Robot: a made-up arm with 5 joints. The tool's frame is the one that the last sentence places.
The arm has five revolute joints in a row. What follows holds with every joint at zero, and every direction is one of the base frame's. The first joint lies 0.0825 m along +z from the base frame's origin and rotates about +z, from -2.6 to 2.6 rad. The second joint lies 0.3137 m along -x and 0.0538 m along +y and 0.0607 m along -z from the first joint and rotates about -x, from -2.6 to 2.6 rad. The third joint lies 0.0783 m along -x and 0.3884 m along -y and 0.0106 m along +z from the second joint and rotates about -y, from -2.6 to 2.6 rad. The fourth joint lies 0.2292 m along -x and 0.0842 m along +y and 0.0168 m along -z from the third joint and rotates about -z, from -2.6 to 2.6 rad. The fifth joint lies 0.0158 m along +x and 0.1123 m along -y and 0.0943 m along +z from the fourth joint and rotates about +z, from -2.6 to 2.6 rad. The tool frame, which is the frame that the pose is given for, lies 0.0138 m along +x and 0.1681 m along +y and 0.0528 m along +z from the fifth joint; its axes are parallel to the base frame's.
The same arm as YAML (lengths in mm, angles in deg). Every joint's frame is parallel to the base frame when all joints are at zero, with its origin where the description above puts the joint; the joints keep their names.
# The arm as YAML. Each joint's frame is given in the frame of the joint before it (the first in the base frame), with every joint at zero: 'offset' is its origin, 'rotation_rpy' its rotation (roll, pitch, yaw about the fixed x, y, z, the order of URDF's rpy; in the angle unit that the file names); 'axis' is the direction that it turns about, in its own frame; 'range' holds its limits. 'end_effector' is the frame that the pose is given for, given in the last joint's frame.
length_unit: mm
angle_unit: deg
chain:
  - id: joint 1
    offset: [0.0, 0.0, 82.5]
    rotation_rpy: [0.0, 0.0, 0.0]
    axis: "+z"
    range: [-148.97, 148.97]
  - id: joint 2
    offset: [-313.7, 53.8, -60.7]
    rotation_rpy: [0.0, 0.0, 0.0]
    axis: "-x"
    range: [-148.97, 148.97]
  - id: joint 3
    offset: [-78.3, -388.4, 10.6]
    rotation_rpy: [0.0, 0.0, 0.0]
    axis: "-y"
    range: [-148.97, 148.97]
  - id: joint 4
    offset: [-229.2, 84.2, -16.8]
    rotation_rpy: [0.0, 0.0, 0.0]
    axis: "-z"
    range: [-148.97, 148.97]
  - id: joint 5
    offset: [15.8, -112.3, 94.3]
    rotation_rpy: [0.0, 0.0, 0.0]
    axis: "+z"
    range: [-148.97, 148.97]
end_effector:
  offset: [13.8, 168.1, 52.8]
  rotation_rpy: [0.0, 0.0, 0.0]

